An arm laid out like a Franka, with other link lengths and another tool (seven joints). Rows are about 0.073 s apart.
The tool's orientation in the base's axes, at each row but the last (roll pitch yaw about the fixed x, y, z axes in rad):
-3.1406, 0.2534, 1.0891
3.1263, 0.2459, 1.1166
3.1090, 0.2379, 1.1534
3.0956, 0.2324, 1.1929
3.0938, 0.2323, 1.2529
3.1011, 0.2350, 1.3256
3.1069, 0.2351, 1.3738
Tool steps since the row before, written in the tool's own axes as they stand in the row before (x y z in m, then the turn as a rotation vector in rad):
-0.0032, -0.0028, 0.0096, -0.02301, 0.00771, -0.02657
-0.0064, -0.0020, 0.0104, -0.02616, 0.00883, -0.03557
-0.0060, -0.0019, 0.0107, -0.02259, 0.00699, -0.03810
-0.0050, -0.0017, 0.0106, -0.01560, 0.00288, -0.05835
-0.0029, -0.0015, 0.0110, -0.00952, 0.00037, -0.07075
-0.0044, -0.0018, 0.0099, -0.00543, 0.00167, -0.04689
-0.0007, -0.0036, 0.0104, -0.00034, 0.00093, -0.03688
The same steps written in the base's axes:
-0.0050, -0.0036, -0.0085, -0.00038, -0.01742, 0.03148
-0.0055, -0.0071, -0.0086, 0.00013, -0.01863, 0.04100
-0.0048, -0.0070, -0.0090, 0.00001, -0.01415, 0.04255
-0.0038, -0.0064, -0.0092, -0.00046, -0.00168, 0.06044
-0.0026, -0.0048, -0.0101, -0.00067, 0.00760, 0.07098
-0.0030, -0.0061, -0.0087, 0.00115, 0.00553, 0.04689
-0.0038, -0.0024, -0.0101, 0.00127, 0.00817, 0.03595

